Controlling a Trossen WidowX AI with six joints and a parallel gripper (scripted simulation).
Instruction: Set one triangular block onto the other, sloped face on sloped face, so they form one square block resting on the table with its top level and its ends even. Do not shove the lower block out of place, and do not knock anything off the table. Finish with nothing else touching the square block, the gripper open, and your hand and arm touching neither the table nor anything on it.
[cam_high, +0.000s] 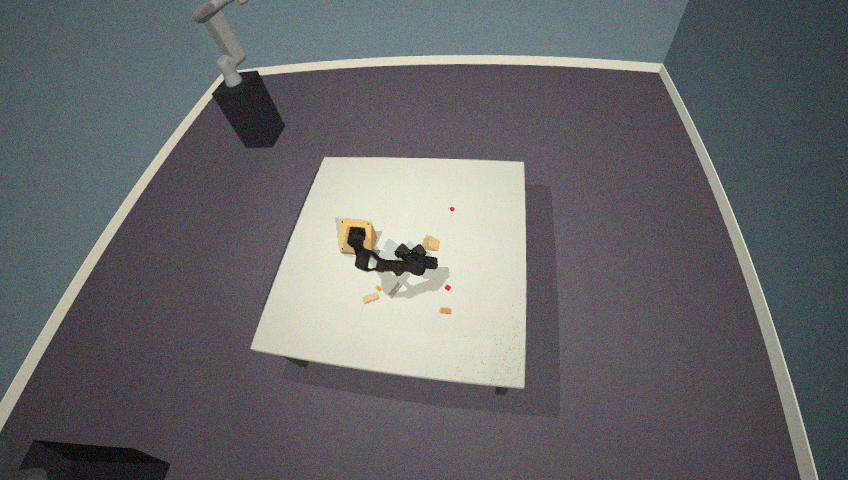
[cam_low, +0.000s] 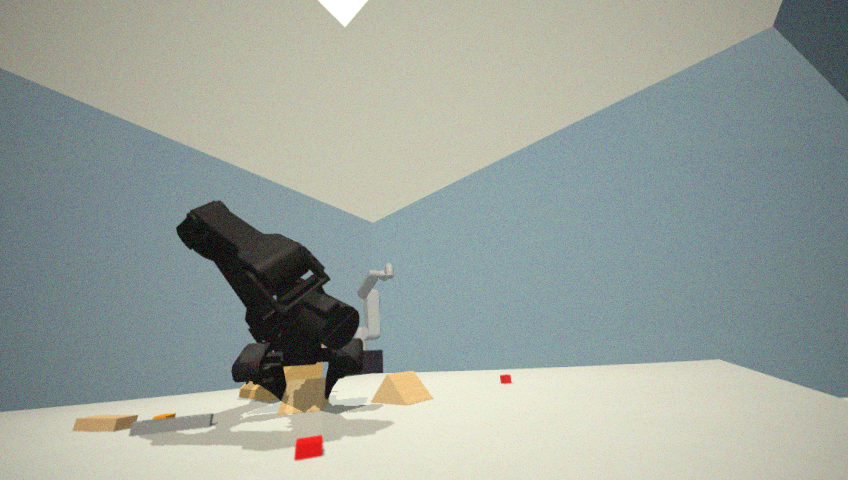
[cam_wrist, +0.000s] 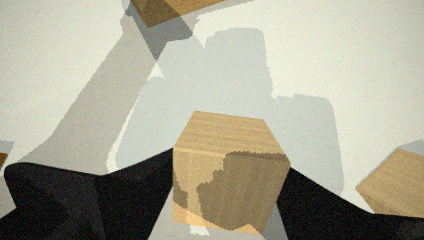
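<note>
The light wooden triangular block lies 120 mm ahead of my gripper tip, 110 mm to the left of it and 10 mm above it. Round my gripper tip: grey bar (10 mm behind, 170 mm to the right, 10 mm below); then small orange piece (90 mm behind, 170 mm to the right, 10 mm below); then tan block (120 mm behind, 230 mm to the right, 10 mm below).
</note>
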